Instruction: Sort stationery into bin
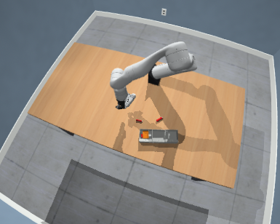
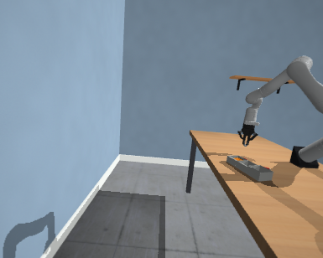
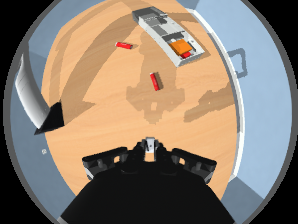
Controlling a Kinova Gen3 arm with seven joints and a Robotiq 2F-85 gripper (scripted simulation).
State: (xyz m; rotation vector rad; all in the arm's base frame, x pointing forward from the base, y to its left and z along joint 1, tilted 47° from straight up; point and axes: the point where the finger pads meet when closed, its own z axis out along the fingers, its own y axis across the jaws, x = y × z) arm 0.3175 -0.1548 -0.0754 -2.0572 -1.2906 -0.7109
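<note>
Now: hand 180 mm to the right of the orange block, 150 mm short of it and 60 mm above it. Also, from my hand: small pale piece 20 mm below; then red-and-white item 180 mm to the left, 150 mm ahead, 80 mm below; then grey bin row 260 mm to the left, 140 mm ahead, 70 mm below.
</note>
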